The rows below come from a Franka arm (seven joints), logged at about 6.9 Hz.
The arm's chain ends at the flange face. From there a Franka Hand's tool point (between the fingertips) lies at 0.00 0.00 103.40 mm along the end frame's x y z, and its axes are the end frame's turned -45 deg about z.
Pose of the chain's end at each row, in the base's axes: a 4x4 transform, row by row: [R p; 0 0 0 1], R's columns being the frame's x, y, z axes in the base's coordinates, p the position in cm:
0.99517 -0.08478 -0.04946 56.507; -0.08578 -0.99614 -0.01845 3.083; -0.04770 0.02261 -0.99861 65.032; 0 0 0 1
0.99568 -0.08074 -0.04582 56.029; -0.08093 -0.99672 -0.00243 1.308; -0.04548 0.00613 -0.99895 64.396; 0 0 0 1
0.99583 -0.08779 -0.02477 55.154; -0.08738 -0.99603 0.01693 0.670; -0.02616 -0.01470 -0.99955 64.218; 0 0 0 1
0.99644 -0.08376 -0.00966 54.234; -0.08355 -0.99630 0.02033 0.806; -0.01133 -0.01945 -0.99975 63.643; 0 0 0 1
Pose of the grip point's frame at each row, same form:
0.76364 0.64374 -0.04946 55.996; 0.64372 -0.76503 -0.01845 2.892; -0.04972 -0.01774 -0.99861 54.706; 0 0 0 1
0.76114 0.64696 -0.04582 55.555; 0.64756 -0.76201 -0.00243 1.283; -0.03649 -0.02782 -0.99895 54.067; 0 0 0 1
0.76624 0.64208 -0.02477 54.898; 0.64251 -0.76609 0.01693 0.845; -0.00810 -0.02889 -0.99955 53.883; 0 0 0 1
0.76382 0.64536 -0.00966 54.134; 0.64541 -0.76357 0.02033 1.016; 0.00574 -0.02176 -0.99975 53.306; 0 0 0 1

